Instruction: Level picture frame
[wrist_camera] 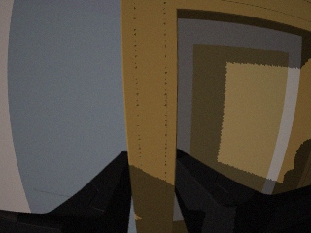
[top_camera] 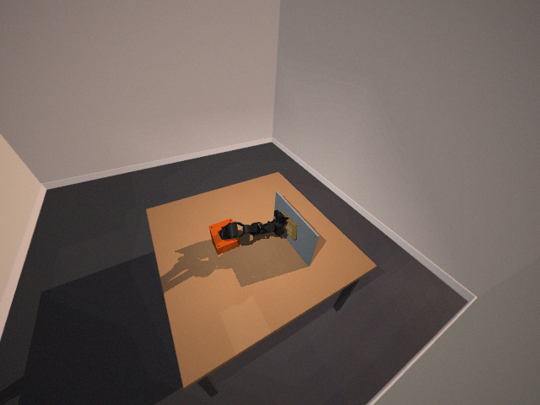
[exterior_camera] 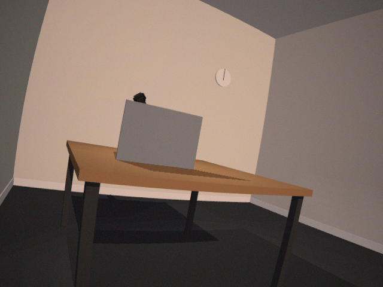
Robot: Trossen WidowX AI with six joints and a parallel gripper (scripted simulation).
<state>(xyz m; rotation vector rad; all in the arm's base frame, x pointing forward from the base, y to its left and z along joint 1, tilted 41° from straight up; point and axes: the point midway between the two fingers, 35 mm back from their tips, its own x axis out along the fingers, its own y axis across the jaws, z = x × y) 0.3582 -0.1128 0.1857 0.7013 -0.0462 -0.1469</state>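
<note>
Now: the picture frame 10 mm to the right of my gripper tip and 50 mm below it. The rest, counted from my gripper tip: blue-grey wall panel: 10 mm ahead, 30 mm to the right, 70 mm below.
</note>
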